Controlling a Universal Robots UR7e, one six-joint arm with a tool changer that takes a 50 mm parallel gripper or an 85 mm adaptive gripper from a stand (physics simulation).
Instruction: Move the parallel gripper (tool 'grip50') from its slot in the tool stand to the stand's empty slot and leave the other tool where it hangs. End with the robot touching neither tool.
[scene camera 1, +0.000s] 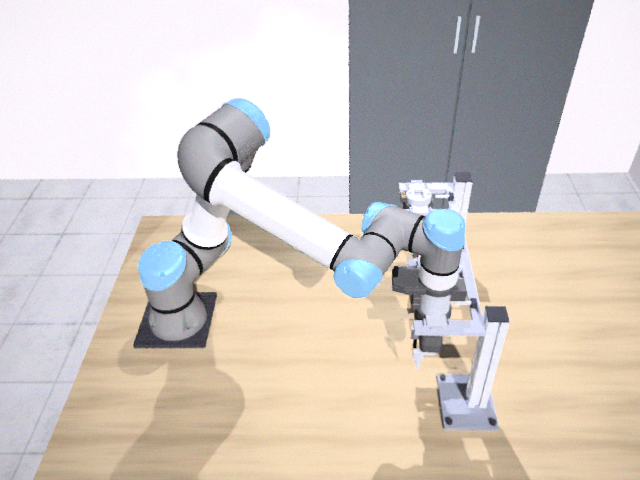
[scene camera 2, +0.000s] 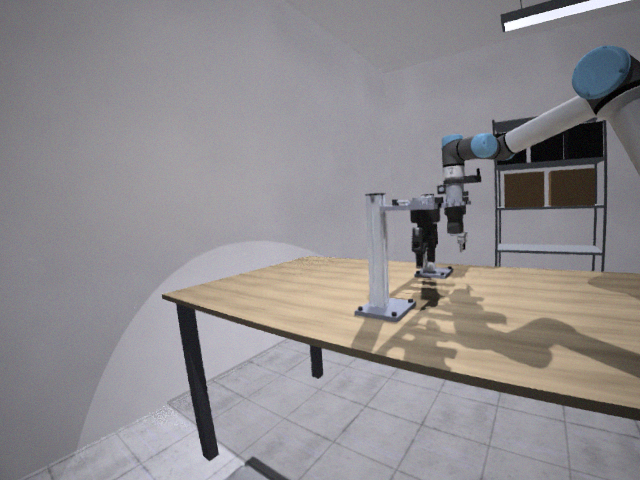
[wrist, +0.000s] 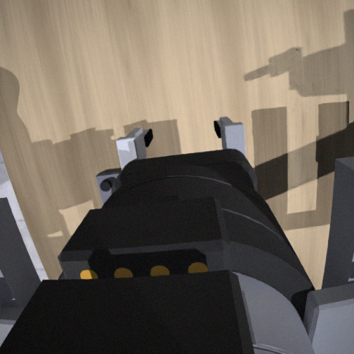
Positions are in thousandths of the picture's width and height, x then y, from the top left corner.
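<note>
Scene camera 1 shows the robot's parallel gripper (scene camera 1: 671, 720) together with a tool stand (scene camera 1: 729, 836). In scene camera 2 the parallel gripper (scene camera 2: 710, 447) is visible again, and so is the tool stand (scene camera 2: 595, 639). The wrist view, too, shows the parallel gripper (wrist: 552, 600).
</note>
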